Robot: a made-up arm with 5 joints.
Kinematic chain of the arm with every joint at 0, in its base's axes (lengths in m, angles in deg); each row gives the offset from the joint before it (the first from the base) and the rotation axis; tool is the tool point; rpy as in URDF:
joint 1: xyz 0.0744 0 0.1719 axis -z
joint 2: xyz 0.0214 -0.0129 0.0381 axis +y
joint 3: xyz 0.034 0 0.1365 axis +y
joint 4: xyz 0.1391 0 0.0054 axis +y
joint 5: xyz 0.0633 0.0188 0 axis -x
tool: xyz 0 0 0 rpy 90 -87.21 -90
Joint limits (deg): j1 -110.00..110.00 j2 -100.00..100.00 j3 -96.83..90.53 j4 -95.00..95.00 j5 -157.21..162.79
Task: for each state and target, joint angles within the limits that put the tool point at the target. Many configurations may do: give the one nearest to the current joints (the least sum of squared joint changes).
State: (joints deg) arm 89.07 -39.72 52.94 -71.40 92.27
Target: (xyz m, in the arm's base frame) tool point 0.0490 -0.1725 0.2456
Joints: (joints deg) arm 100.32 -11.59 66.71 -60.63 92.27
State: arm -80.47 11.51 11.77 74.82 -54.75
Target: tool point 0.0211 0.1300 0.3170
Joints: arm -109.89 -24.66 13.86 92.26 -54.75
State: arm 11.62 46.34 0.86 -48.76 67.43
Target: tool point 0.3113 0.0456 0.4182
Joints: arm -9.49 9.10 -15.79 -57.95 67.43
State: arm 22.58 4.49 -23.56 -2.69 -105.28
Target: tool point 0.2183 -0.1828 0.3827
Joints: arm 53.24 -9.18 -0.57 6.43 -105.28
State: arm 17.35 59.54 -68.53 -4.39 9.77
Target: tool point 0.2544 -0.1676 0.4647
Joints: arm 44.33 36.68 -86.65 -11.39 9.77
